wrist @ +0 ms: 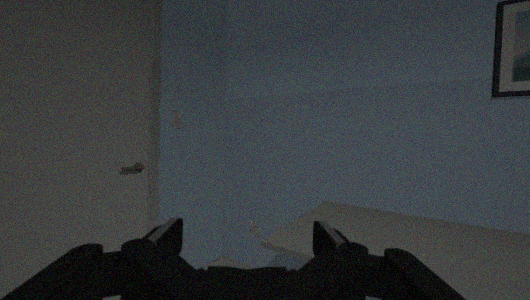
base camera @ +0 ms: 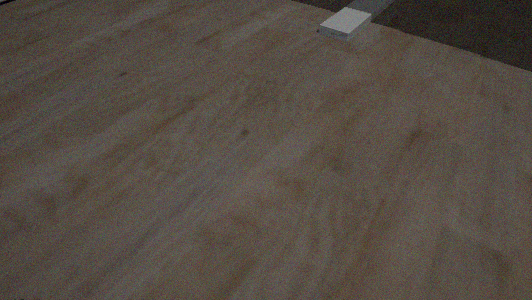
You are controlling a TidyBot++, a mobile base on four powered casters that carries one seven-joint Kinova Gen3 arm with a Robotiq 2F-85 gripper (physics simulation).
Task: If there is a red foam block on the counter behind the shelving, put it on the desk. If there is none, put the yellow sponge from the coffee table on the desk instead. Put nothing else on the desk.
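Places are measured from the arm's base along level axes (x right, y ahead, z up), in millimetres.
Pixels of known places: gripper, between the fingertips: (wrist: 248, 234).
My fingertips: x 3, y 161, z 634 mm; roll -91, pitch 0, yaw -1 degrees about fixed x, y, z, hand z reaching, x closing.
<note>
Behind a point stands the place of what it marks.
My gripper (wrist: 248, 234) {x 3, y 161, z 634 mm} is open and empty, with its two dark fingers wide apart at the bottom of the wrist view. A pale, flat top (wrist: 425, 245) {x 677, y 827, z 323 mm} of a table or desk shows at the lower right, beyond and partly behind the right finger; I cannot tell for certain that it is the desk. No red foam block, yellow sponge, coffee table or shelving shows in either view. The gripper does not show in the base camera view.
A door (wrist: 75, 125) {x -803, y 1130, z 741 mm} with a handle (wrist: 132, 169) {x -626, y 1300, z 522 mm} stands at the left, beside a blue wall (wrist: 300, 140) {x 356, y 1624, z 712 mm}. A framed picture (wrist: 506, 50) {x 1186, y 1022, z 1160 mm} hangs at the right. In the base view, a white foot block (base camera: 346, 21) rests on the wooden floor (base camera: 250, 175) {x -10, y 375, z -397 mm} near a dark area (base camera: 460, 25) {x 575, y 917, z -396 mm}.
</note>
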